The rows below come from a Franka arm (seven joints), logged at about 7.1 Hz.
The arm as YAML. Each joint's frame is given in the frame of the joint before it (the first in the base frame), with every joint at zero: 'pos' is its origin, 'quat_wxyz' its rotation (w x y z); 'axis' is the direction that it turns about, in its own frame. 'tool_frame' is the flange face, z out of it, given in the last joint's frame.
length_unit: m
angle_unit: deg
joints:
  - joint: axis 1
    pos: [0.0, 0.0, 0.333]
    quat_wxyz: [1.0, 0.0, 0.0, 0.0]
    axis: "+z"
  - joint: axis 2
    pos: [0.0, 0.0, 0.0]
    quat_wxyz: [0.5, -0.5, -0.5, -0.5]
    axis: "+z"
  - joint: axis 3
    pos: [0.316, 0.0, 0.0]
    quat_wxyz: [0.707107, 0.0, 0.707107, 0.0]
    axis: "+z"
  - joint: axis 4
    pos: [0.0, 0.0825, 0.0]
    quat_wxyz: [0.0, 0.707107, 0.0, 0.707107]
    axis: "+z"
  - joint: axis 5
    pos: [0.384, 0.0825, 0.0]
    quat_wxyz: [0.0, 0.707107, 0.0, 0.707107]
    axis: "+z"
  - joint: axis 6
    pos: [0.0, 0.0, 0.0]
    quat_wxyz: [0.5, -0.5, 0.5, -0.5]
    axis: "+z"
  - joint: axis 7
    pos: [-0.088, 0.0, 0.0]
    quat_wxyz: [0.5, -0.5, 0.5, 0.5]
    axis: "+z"
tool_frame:
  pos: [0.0, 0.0, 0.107]
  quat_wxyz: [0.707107, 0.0, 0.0, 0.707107]
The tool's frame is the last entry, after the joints.
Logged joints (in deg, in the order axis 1, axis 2, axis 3, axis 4, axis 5, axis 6, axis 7), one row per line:
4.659 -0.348 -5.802 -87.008 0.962 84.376 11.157
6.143 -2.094 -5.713 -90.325 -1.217 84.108 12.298
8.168 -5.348 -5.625 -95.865 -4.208 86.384 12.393
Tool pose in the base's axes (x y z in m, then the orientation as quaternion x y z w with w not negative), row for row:
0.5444 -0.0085 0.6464 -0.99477 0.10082 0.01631 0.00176
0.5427 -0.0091 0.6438 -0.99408 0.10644 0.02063 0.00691
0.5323 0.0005 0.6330 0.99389 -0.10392 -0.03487 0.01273
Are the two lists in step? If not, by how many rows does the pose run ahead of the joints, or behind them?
The pose runs 1 row behind the joints: the pose in row i belongs to the joints in row i - 1.
